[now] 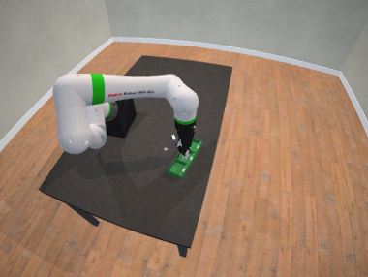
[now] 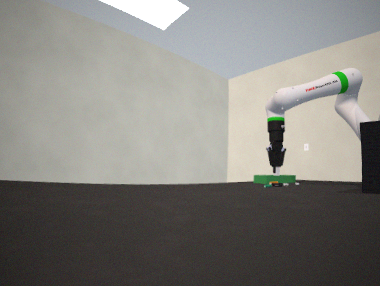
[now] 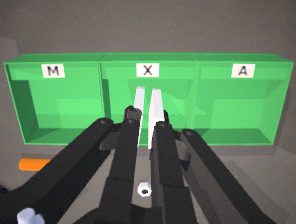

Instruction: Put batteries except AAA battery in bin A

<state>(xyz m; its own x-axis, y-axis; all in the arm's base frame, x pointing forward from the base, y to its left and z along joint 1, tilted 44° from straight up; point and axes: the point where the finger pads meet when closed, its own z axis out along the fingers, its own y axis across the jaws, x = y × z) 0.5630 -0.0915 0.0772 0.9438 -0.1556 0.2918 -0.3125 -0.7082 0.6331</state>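
Now: hand 3 cm above the green bin. From my hand the other things lie so: white battery 12 cm behind, 13 cm to the left, 5 cm below; orange battery 7 cm behind, 15 cm to the left, 4 cm below; white nut 13 cm behind, 3 cm to the left, 5 cm below.
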